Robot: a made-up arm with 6 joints.
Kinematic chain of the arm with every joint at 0, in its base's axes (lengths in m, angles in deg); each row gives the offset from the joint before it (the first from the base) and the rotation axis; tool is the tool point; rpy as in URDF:
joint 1: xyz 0 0 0.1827 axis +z
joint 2: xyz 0 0 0 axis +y
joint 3: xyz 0.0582 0 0.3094 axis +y
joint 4: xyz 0.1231 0 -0.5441 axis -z
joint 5: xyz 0 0 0 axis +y
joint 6: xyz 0.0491 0 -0.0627 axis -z
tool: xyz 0 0 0 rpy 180 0 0
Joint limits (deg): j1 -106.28..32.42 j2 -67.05..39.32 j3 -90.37..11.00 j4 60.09..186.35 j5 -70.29..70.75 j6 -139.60..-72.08
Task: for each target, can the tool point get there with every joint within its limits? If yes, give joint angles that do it. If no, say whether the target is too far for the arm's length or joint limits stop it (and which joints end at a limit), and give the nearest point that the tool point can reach.
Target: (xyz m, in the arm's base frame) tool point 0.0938 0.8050 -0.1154
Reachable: no: joint limits stop it (at a limit: joint 1, joint 5) | nearest point 0.4081 0.3101 -0.1154 | short by 0.586 m
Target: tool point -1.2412 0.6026 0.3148
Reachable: no: too far | nearest point -0.1579 0.0767 -0.0348 | short by 1.254 m
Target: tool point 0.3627 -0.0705 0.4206
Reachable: yes | joints 1.37 -47.26 -28.36 90.88 -58.36 -83.41
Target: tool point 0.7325 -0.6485 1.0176
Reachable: no: too far | nearest point 0.4684 -0.4147 0.7166 | short by 0.464 m
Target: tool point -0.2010 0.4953 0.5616
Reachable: no: joint limits stop it (at a limit: joint 2, joint 3, joint 4, joint 5) | nearest point -0.0832 0.2051 0.8979 | short by 0.460 m
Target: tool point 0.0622 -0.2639 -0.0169
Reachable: yes | joints -64.98 -25.87 2.11 97.54 -6.36 -87.60
